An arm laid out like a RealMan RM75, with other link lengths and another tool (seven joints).
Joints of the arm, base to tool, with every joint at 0 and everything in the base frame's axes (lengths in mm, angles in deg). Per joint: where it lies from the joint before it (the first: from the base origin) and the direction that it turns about. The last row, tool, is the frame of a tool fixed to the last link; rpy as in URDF.
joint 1: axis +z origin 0 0 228.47
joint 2: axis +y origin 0 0 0
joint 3: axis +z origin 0 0 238.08
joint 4: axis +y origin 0 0 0
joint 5: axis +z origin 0 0 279.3
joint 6: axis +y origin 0 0 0
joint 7: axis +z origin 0 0 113.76
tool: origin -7 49 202 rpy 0 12.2 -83.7
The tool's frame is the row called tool.
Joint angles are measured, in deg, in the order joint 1, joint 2, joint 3, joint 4, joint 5, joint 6, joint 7. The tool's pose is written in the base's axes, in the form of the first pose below.
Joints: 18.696, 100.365, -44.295, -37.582, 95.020, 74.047, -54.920
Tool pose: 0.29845 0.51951 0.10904 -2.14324 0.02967 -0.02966
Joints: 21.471, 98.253, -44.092, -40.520, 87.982, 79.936, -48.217
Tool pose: 0.26798 0.51295 0.09940 -2.28197 0.00026 0.01273
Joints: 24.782, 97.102, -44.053, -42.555, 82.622, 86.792, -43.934
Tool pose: 0.23370 0.49909 0.08298 -2.42358 -0.01598 0.07696
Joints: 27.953, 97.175, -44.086, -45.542, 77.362, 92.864, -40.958
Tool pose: 0.20425 0.48252 0.06410 -2.55421 -0.04524 0.14417
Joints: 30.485, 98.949, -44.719, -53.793, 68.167, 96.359, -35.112
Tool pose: 0.19150 0.47473 0.04408 -2.67046 -0.15944 0.16168
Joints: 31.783, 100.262, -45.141, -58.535, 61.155, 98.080, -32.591
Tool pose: 0.19748 0.47033 0.03221 -2.73172 -0.25924 0.16158
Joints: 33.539, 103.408, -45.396, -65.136, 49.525, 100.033, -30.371
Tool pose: 0.21559 0.46545 0.01604 -2.80096 -0.41749 0.15696
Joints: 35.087, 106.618, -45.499, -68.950, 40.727, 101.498, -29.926
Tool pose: 0.22893 0.45973 0.00168 -2.85640 -0.52056 0.16444
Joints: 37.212, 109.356, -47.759, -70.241, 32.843, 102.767, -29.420
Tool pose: 0.24022 0.44985 -0.02082 -2.95765 -0.61214 0.20066
